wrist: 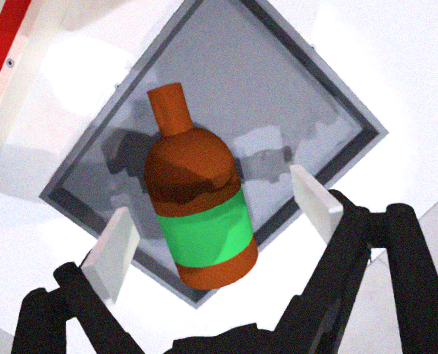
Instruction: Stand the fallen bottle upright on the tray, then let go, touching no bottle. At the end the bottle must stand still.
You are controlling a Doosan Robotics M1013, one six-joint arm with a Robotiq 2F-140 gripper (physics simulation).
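Places are measured from the arm's base along level axes (x ahead, y left, z up), in millimetres.
Pixels of known places: gripper, fingertip midpoint: (211,203).
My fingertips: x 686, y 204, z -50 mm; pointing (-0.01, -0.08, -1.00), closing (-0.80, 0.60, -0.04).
Behind a point stands the place of what it marks.
A brown bottle (206,232) @(x 698, y 210, z -28 mm) with a green band lies on its side in the grey tray (240,70) @(x 593, y 159, z -101 mm). Its neck points to the upper left of the wrist view and its base is near the tray's bottom corner. My gripper (211,203) @(x 686, y 204, z -50 mm) is open, with one pale finger pad to the left of the bottle and the other to the right. Neither pad touches the bottle in this view. The gap between them spans the bottle's lower body. How high the fingertips are above the tray cannot be told exactly.
The tray has a raised rim with dark inner walls on its sides. Shadows fall on the tray floor on both sides of the bottle. A white surface surrounds the tray. A red strip (12,31) @(x 681, y 5, z -75 mm) crosses the upper left corner.
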